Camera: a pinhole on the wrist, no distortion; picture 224 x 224 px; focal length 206.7 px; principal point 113.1 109.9 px. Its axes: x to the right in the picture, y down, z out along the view. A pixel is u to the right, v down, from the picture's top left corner.
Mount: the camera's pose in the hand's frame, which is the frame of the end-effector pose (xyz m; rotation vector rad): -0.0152 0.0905 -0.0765 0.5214 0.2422 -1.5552
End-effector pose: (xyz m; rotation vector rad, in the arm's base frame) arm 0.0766 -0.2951 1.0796 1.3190 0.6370 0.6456
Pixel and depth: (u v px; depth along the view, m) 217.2 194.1 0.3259
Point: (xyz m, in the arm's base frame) 0.2445 -0.3780 0.8857
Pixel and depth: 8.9 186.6 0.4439
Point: 0.4413 -0.5277 1.2086
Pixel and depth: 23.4 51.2 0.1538
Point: 0.0734 -0.4018 1.1759
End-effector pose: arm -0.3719 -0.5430 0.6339 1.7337 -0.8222 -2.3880
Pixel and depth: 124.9 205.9 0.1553
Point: -0.4434 -0.5341 0.6264
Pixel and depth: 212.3 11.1 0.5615
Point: -0.3625 0.0158 0.8261
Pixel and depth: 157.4 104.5 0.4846
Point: -0.5434 -0.2013 0.6888
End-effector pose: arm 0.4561 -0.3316 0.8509 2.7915 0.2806 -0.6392
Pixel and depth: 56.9 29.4 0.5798
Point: -0.0370 -0.4903 0.5968
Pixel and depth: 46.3 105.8 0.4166
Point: 0.2346 -0.4636 0.5977
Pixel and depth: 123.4 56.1 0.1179
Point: 0.3985 -0.3764 0.8716
